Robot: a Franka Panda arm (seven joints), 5 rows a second.
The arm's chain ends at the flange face. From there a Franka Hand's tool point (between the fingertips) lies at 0.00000 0.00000 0.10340 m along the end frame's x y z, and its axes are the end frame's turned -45 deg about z.
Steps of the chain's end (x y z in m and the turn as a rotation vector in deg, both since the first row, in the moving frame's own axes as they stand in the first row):
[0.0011 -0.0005 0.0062 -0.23 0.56 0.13]
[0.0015 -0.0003 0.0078 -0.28 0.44 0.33]
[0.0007 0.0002 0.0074 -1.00 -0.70 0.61]
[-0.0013 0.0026 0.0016 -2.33 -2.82 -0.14]
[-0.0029 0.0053 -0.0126 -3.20 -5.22 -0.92]
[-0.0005 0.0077 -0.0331 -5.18 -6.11 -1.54]
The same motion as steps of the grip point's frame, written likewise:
[0.0016 0.0014 0.0062 -0.56 0.23 0.13]
[0.0015 0.0018 0.0078 -0.51 0.11 0.33]
[-0.0018 0.0010 0.0074 -0.21 -1.20 0.61]
[-0.0093 0.0003 0.0014 0.35 -3.64 -0.14]
[-0.0165 -0.0008 -0.0132 1.43 -5.95 -0.92]
[-0.0202 0.0041 -0.0341 0.66 -7.98 -1.54]

